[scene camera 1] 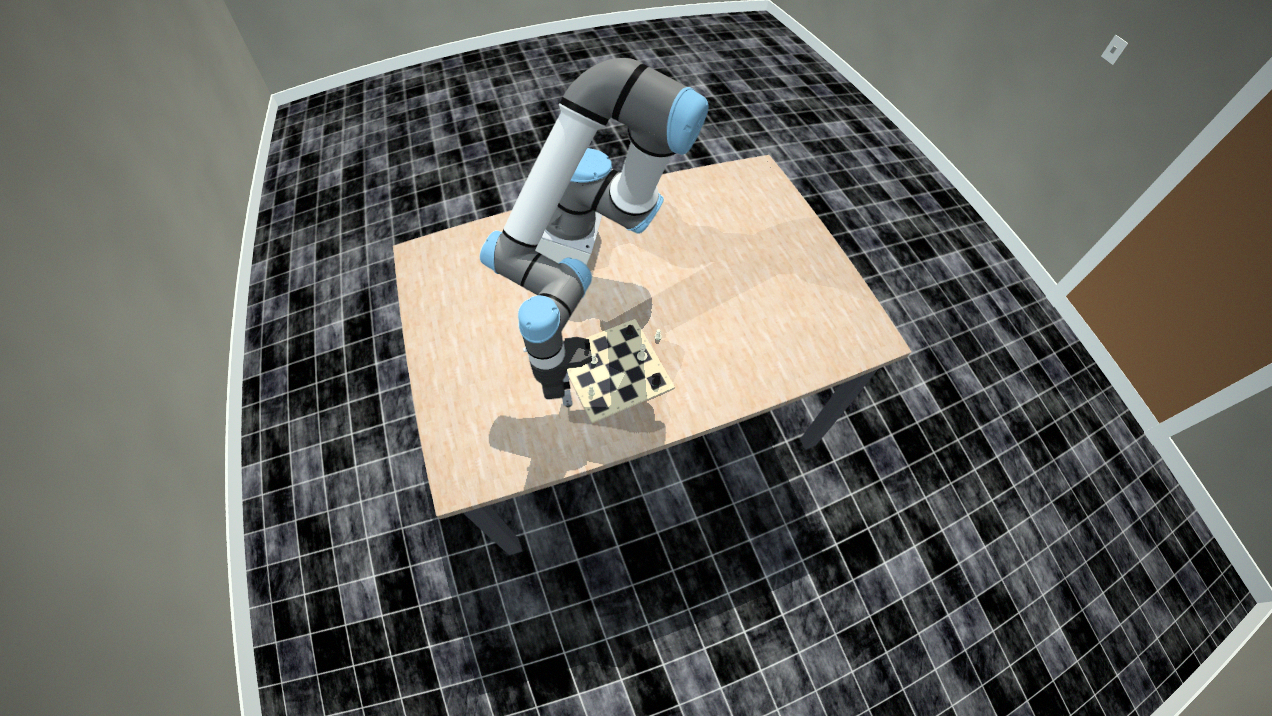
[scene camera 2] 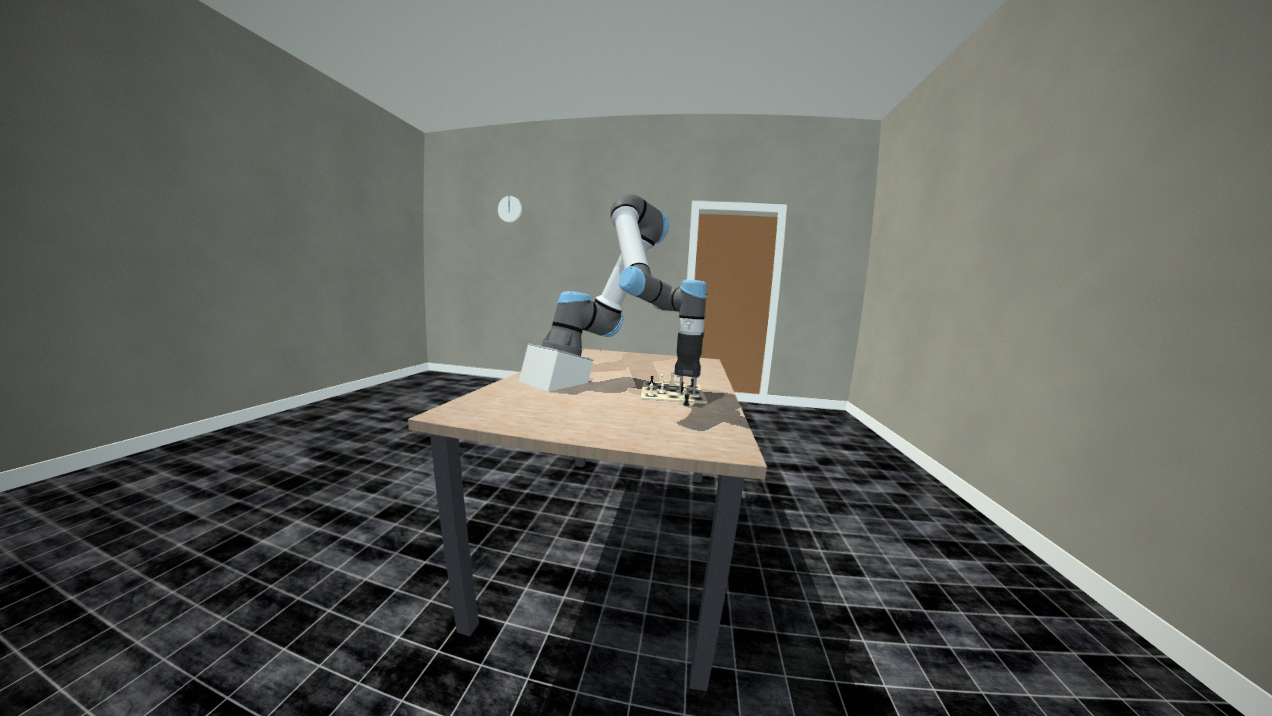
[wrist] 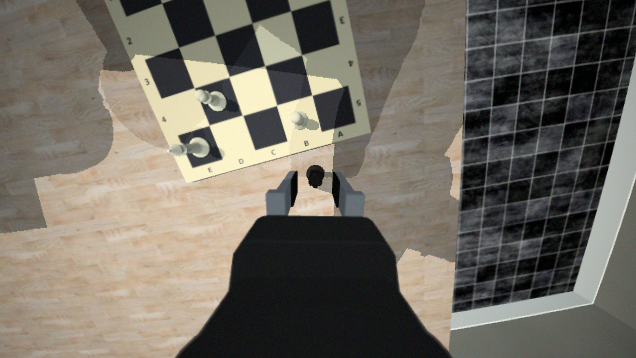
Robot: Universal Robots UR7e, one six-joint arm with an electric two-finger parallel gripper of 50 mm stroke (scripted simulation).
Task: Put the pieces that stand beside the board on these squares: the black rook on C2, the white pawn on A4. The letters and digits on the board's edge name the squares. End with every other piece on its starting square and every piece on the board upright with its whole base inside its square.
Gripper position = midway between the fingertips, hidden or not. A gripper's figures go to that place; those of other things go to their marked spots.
Labels:
The gripper (scene camera 1: 566, 395): 1.27 m from the lens. A chessboard (scene camera 1: 621, 380): 1.32 m from the lens.

